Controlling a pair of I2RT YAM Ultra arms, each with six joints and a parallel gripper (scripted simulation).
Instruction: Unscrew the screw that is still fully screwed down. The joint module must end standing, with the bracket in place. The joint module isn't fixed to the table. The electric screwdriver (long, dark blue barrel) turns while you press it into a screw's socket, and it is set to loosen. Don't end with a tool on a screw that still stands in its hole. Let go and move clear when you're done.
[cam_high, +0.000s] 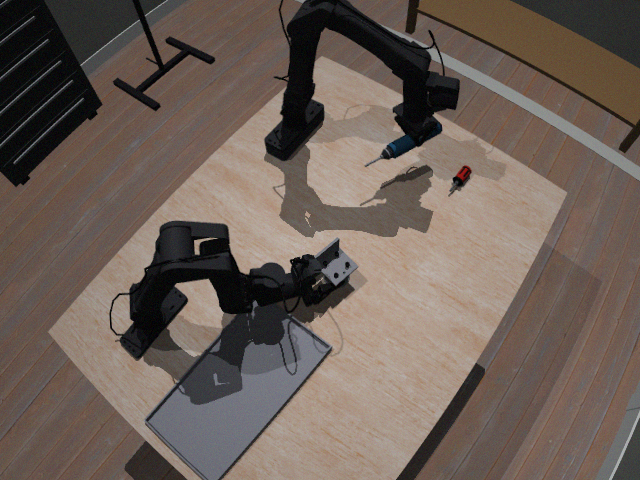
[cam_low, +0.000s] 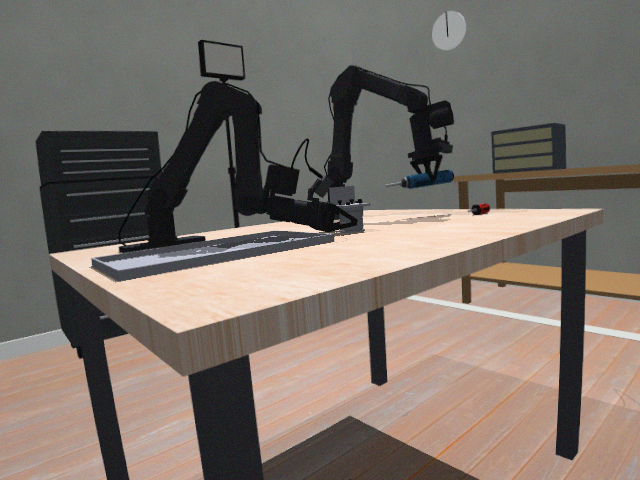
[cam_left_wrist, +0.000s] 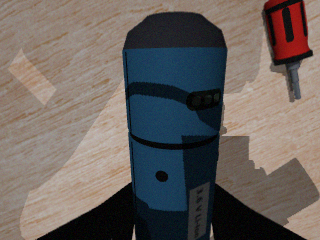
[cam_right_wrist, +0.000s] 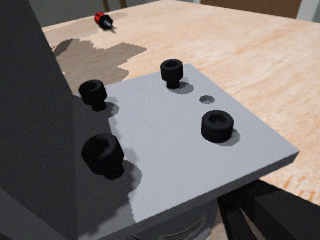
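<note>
Right now the grey bracket is 5 cm above my right hand. Round my right hand: shallow grey tray: 5 cm behind, 35 cm to the right, 2 cm below; small red-handled screwdriver: 15 cm ahead, 41 cm to the left, 1 cm below.
</note>
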